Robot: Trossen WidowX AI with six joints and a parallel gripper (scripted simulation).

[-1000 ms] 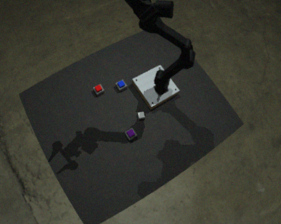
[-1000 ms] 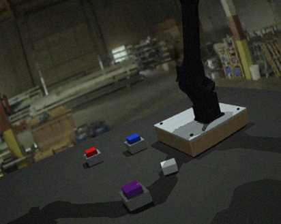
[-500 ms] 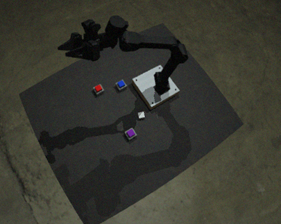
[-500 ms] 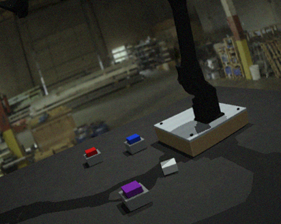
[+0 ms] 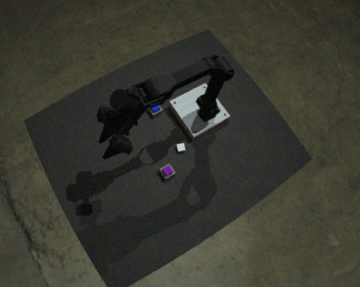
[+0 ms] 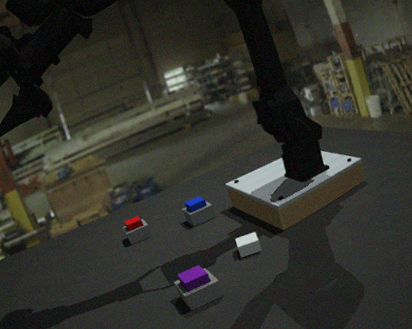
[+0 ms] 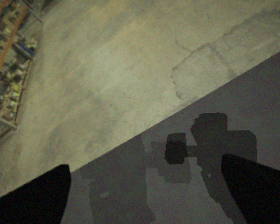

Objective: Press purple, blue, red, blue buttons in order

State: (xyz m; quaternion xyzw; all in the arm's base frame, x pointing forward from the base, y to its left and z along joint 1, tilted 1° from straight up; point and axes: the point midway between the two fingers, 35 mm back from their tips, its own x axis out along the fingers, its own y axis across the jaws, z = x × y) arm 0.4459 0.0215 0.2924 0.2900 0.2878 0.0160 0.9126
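My gripper tip is now 20 cm past the purple button, 10 cm to the right of it and 29 cm above it. From my gripper tip the other things lie so: blue button: 30 cm behind, 18 cm to the right, 29 cm below; then red button: 17 cm behind, 22 cm to the right, 29 cm below; then small white block: 30 cm behind, 4 cm to the left, 31 cm below.
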